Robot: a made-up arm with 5 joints. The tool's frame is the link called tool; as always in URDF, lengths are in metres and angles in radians. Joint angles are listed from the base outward.
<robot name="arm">
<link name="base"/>
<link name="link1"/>
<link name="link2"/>
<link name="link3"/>
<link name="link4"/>
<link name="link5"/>
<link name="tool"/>
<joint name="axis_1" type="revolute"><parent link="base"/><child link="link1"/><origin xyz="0.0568 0 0.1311" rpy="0 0 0"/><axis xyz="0 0 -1"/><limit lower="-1.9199" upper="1.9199"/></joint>
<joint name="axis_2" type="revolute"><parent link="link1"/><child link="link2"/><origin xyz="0.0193 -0.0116 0.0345" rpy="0 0 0"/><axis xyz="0 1 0"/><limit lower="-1.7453" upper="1.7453"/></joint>
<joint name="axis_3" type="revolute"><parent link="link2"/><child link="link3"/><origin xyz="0.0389 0 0.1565" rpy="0 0 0"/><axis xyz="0 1 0"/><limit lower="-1.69" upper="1.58"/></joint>
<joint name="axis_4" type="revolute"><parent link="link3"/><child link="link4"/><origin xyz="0.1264 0 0.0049" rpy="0 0 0"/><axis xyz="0 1 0"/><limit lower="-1.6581" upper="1.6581"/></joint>
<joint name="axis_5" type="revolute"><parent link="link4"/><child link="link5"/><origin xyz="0.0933 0.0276 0" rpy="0 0 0"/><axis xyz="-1 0 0"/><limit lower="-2.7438" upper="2.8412"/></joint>
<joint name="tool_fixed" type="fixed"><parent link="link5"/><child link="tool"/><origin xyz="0 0 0" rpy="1.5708 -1.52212 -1.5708"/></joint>
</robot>
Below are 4 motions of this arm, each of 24 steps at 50 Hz.
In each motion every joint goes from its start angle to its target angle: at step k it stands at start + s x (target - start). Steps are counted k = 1, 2, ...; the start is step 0. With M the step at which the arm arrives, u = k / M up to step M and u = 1 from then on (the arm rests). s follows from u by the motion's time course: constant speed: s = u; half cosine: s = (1 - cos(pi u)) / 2; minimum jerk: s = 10 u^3 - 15 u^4 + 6 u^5.
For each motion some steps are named. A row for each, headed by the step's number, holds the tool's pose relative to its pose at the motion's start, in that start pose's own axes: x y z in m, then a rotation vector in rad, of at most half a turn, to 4 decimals.
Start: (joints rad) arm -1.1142 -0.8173 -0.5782 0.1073 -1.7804
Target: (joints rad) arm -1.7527 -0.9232 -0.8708 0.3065 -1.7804
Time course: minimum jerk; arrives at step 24
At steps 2, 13, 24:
2: 0.0000 0.0005 0.0001 0.0007 0.0011 -0.0031
13: 0.0146 0.0513 0.0160 0.0890 0.1087 -0.3598
24: 0.0481 0.0799 0.0290 0.1564 0.1616 -0.6289

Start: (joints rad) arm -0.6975 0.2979 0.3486 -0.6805 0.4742
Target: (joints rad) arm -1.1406 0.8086 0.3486 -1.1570 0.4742
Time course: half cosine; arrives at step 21
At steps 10, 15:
10: -0.0170 0.0766 0.0011 0.1932 -0.0702 -0.0053
15: -0.0309 0.1328 0.0175 0.3389 -0.1234 -0.0072

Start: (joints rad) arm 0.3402 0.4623 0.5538 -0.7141 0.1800
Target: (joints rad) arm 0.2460 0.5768 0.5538 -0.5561 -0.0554
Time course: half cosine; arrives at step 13
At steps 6, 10, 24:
6: -0.0180 0.0141 -0.0017 0.0482 0.1164 -0.0887
10: -0.0359 0.0276 -0.0013 0.0822 0.2361 -0.1710
24: -0.0411 0.0313 -0.0008 0.0894 0.2715 -0.1937

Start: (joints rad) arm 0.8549 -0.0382 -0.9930 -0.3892 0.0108
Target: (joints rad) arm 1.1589 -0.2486 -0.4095 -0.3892 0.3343
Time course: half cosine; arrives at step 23
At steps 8, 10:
8: -0.0124 -0.0118 0.0051 -0.0158 0.1009 0.1677
10: -0.0176 -0.0181 0.0085 -0.0231 0.1494 0.2467

